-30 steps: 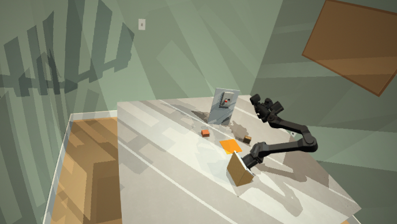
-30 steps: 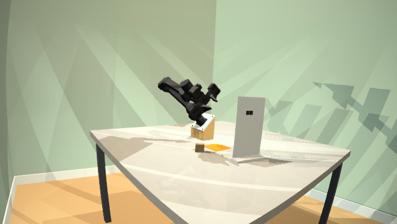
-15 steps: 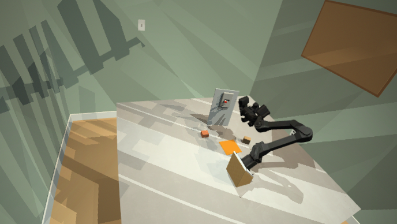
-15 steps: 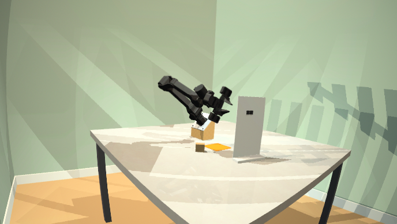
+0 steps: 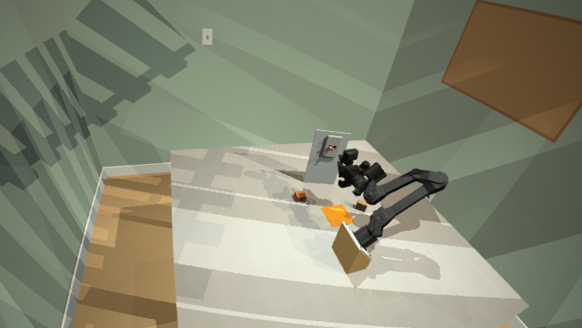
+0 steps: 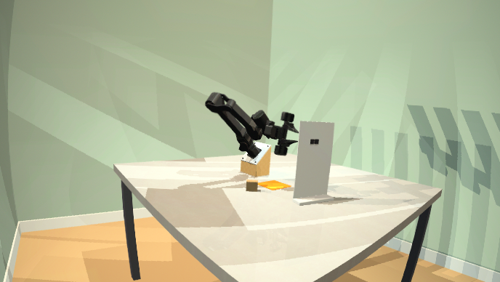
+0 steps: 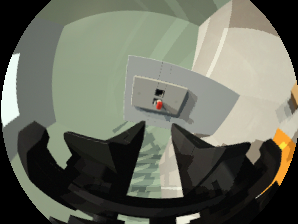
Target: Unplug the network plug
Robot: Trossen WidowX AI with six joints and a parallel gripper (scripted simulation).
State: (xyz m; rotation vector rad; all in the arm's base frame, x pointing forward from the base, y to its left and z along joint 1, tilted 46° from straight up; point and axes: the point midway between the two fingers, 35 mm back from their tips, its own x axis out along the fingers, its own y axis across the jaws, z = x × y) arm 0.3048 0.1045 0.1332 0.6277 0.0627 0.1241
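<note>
The red network plug is 9 cm ahead of my gripper tip and 1 cm to the left of it. The rest, counted from my gripper tip: orange marked square: 12 cm behind, 2 cm to the right, 24 cm below; then grey upright panel: 11 cm ahead, 10 cm below.
</note>
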